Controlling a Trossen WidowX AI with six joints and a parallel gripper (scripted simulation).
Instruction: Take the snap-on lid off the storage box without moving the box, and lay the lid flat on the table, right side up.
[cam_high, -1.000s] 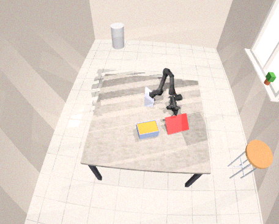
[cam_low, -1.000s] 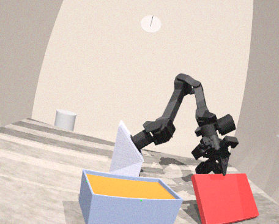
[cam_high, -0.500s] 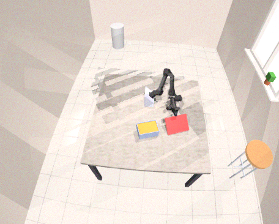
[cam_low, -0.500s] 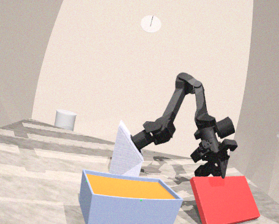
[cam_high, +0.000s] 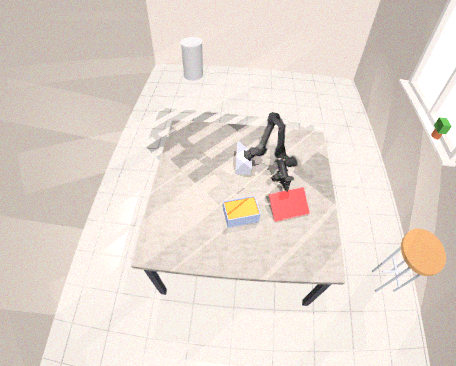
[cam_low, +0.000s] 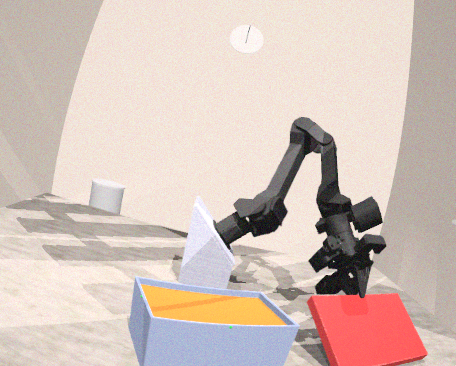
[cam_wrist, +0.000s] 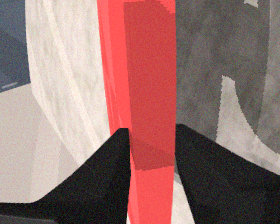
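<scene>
Right now my gripper tip is 7 cm short of the lid, 2 cm to the right of it and 3 cm above it. From my gripper tip the other things lie so: storage box: 13 cm ahead, 30 cm to the right, 4 cm below.
</scene>
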